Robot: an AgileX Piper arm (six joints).
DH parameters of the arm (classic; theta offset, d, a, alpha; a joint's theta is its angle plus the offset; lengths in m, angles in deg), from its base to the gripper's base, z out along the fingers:
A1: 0 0.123 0 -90
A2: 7.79 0 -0.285 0
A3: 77.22 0 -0.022 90
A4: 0 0.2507 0 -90
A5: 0 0 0 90
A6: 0 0.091 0 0
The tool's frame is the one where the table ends.
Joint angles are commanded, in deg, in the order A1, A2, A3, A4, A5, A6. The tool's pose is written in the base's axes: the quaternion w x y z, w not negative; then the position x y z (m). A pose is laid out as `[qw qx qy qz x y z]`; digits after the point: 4 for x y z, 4 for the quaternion.
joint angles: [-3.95, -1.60, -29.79, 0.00, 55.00, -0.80]
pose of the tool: [0.5829 0.0223 0.8119 -0.0242 -0.0083 0.0006 0.2911]
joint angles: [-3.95, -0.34, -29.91, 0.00, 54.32, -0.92]
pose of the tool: [0.5796 0.0215 0.8142 -0.0246 -0.0045 0.0003 0.2928]
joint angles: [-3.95, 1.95, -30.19, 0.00, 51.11, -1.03]
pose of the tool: [0.5881 0.0206 0.8081 -0.0256 0.0034 -0.0002 0.2991]
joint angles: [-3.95, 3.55, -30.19, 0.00, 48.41, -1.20]
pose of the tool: [0.5958 0.0193 0.8025 -0.0268 0.0096 -0.0007 0.3030]
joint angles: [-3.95, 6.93, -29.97, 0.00, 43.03, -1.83]
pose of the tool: [0.6080 0.0147 0.7932 -0.0307 0.0232 -0.0016 0.3091]
